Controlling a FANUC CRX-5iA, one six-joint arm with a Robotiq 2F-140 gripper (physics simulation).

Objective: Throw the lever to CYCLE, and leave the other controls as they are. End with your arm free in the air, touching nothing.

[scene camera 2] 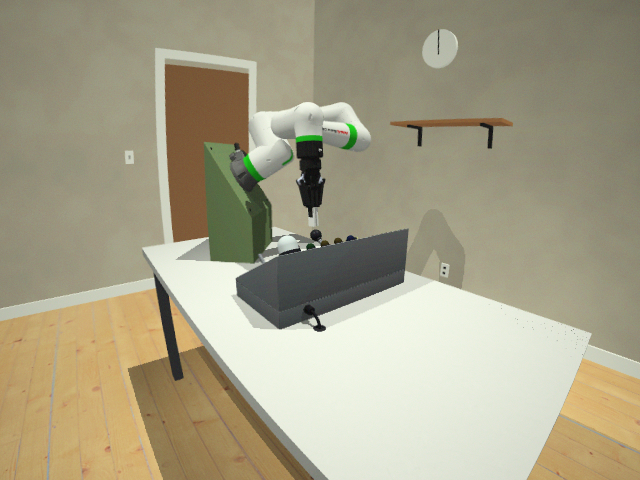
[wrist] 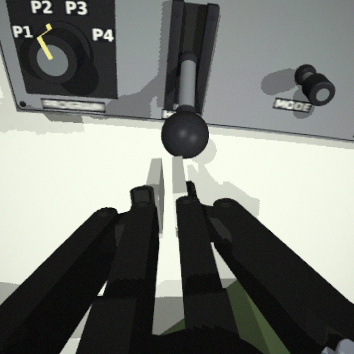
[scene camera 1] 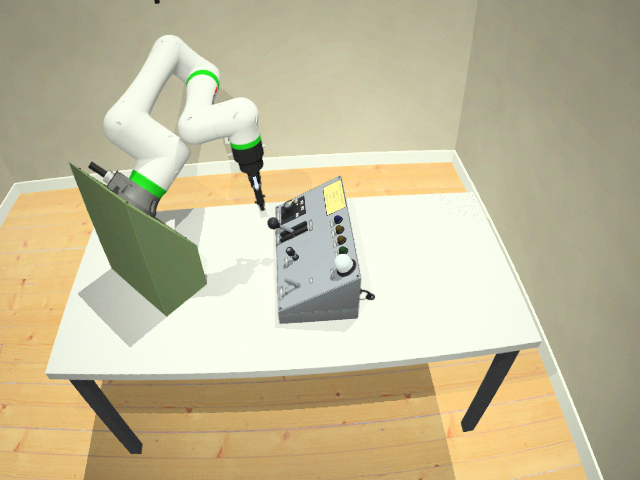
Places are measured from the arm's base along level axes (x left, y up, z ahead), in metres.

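Pixels of known places: gripper, fingertip midpoint: (scene camera 2: pixel 313 226) (wrist: pixel 167 173) (scene camera 1: pixel 264 215); arm's base at its link origin: (scene camera 2: pixel 240 177) (scene camera 1: pixel 134 205).
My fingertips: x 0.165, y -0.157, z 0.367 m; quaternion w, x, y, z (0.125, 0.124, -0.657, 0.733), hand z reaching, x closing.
Observation:
Ahead of a thing's pixels: the offset from my fingertips to its top centre. "spot": to the spot under its first point. Level surfaces: height alone.
The lever is a grey rod with a black ball knob @[dx -0.001, dy -0.006, dz +0.058 m] (scene camera 1: pixel 273 223) (scene camera 2: pixel 315 235) (wrist: pixel 185 134). It leans out over the low edge of the grey control box (scene camera 1: pixel 315 263) (scene camera 2: pixel 341 279) (wrist: pixel 250 30), at the low end of its dark slot @[spot: dx +0.002, dy -0.064, dz +0.095 m] (scene camera 1: pixel 293 231) (wrist: pixel 212 30). The knob largely covers the label at that end of the slot; I cannot read it, and CYCLE does not show legibly. My gripper (scene camera 1: pixel 262 207) (scene camera 2: pixel 313 219) (wrist: pixel 167 173) is shut and empty, pointing down. Its fingertips are close to the knob, a little above it and apart from it in the scene views.
A program dial @[dx +0.124, dy -0.036, dz +0.066 m] (scene camera 1: pixel 290 206) (wrist: pixel 52 60) points near P1–P2. A MODE toggle @[dx -0.112, dy -0.030, dz +0.113 m] (scene camera 1: pixel 292 253) (wrist: pixel 319 90), a lower switch @[dx -0.232, dy -0.039, dz +0.125 m] (scene camera 1: pixel 292 283), several coloured buttons and a white dome @[spot: dx -0.232, dy +0.041, dz +0.280 m] (scene camera 1: pixel 343 263) (scene camera 2: pixel 288 244) share the box. A green stand (scene camera 1: pixel 149 258) (scene camera 2: pixel 227 217) carries the arm on the white table @[dy -0.171 m] (scene camera 1: pixel 439 310) (scene camera 2: pixel 413 382).

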